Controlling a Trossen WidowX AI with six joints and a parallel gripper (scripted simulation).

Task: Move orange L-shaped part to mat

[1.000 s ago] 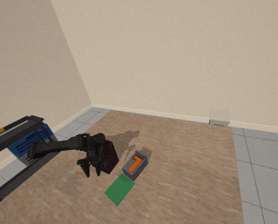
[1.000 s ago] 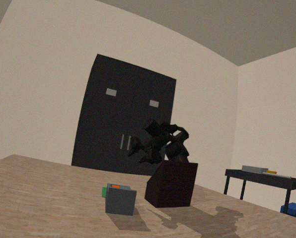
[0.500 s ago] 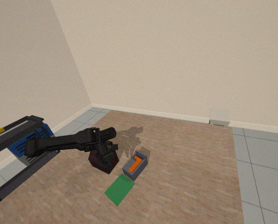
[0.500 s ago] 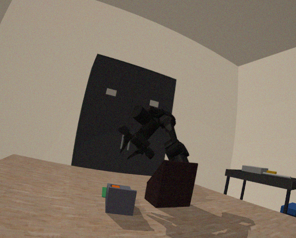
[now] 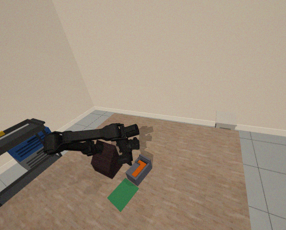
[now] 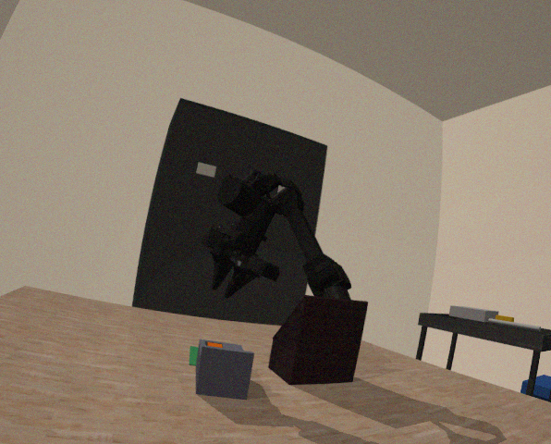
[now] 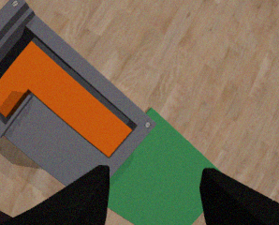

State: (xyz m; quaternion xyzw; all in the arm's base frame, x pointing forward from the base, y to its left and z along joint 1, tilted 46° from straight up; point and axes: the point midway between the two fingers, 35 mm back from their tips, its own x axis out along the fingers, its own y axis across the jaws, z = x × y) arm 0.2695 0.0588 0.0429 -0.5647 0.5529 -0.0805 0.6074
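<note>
Now: the orange L-shaped part 2 cm behind my gripper tip, 6 cm to the left of it and 12 cm below it. From my gripper tip the other things lie so: green mat (3 cm behind, 10 cm to the right, 19 cm below).
</note>
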